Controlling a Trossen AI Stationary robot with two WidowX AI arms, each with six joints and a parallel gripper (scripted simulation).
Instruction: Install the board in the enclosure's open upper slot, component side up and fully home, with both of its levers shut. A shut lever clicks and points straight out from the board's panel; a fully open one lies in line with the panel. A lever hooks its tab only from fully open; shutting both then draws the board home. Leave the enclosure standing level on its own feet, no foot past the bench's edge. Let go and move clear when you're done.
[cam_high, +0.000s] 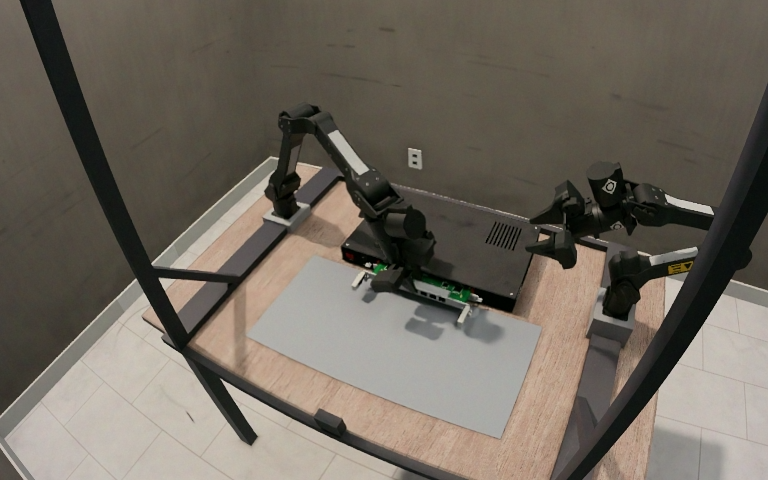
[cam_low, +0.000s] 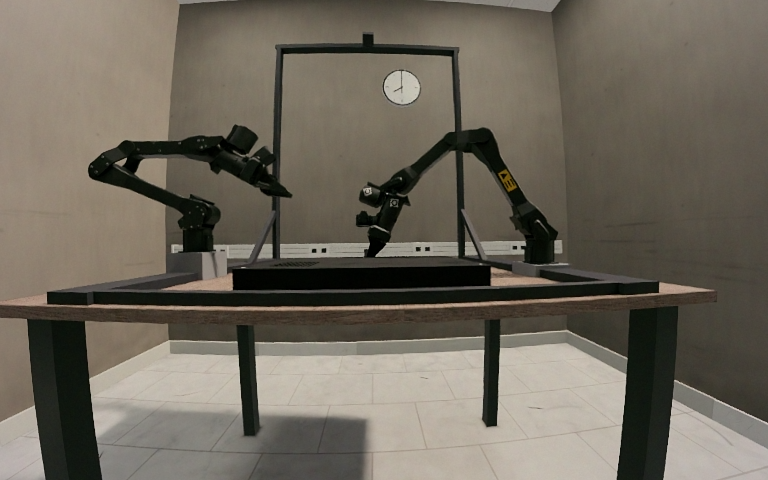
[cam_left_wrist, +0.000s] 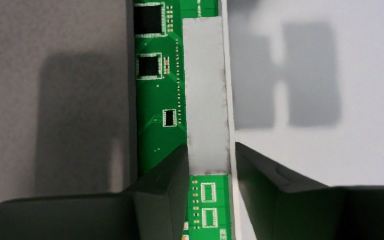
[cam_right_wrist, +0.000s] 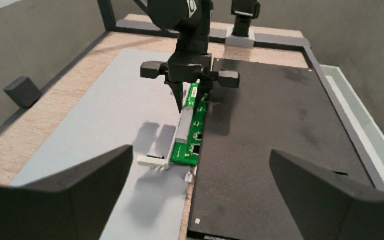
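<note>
The green board lies 1 cm to the right of my left hand and 3 cm below it. The rest, counted from my left hand: black enclosure (15 cm ahead, 1 cm to the right, 3 cm below); grey mat (12 cm behind, 2 cm to the right, 7 cm below).
</note>
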